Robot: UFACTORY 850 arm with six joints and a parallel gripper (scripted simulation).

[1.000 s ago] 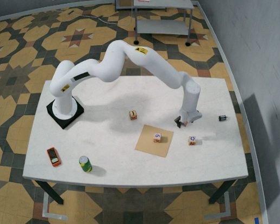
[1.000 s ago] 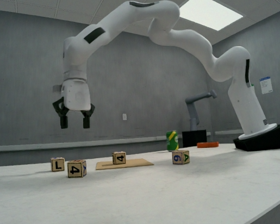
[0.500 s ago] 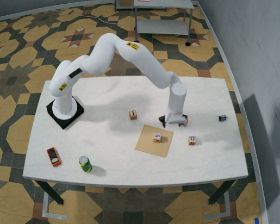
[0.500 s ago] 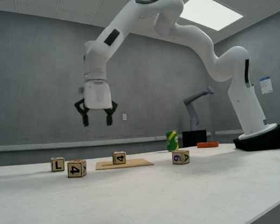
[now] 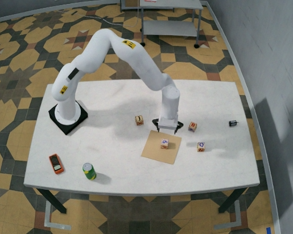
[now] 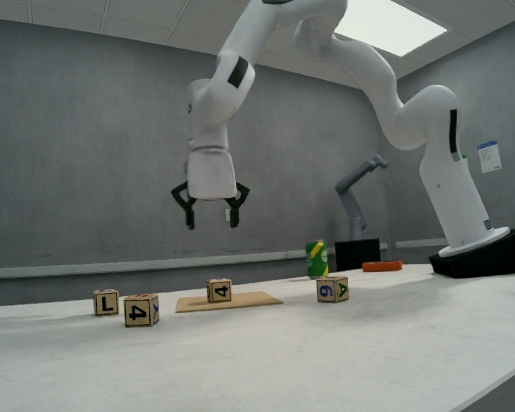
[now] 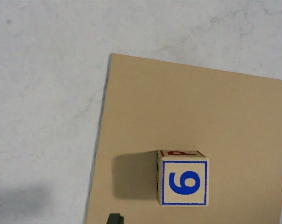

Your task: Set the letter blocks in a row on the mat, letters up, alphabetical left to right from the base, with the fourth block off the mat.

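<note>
My hand is 2 cm past the tan mat and 16 cm above it. From my hand the other things lie so: Q block 22 cm ahead, 5 cm to the right, 14 cm below; then green can 46 cm behind, 16 cm to the right, 10 cm below; then J block 14 cm behind, 20 cm to the left, 14 cm below.
</note>
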